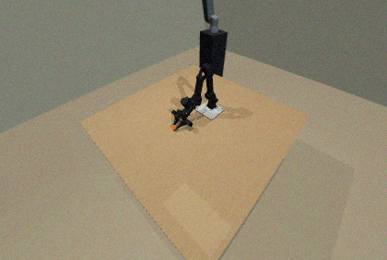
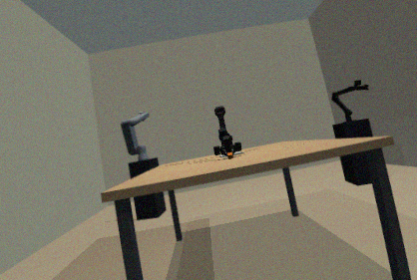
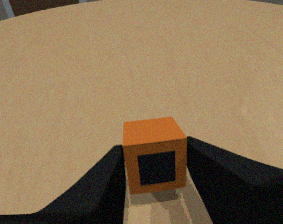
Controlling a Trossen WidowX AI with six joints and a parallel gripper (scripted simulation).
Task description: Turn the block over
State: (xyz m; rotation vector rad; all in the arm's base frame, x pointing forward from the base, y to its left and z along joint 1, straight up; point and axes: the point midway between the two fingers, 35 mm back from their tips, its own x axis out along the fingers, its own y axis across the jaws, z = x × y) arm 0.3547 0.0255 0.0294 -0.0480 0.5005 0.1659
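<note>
My gripper tip is now 1 cm past the orange block.
</note>
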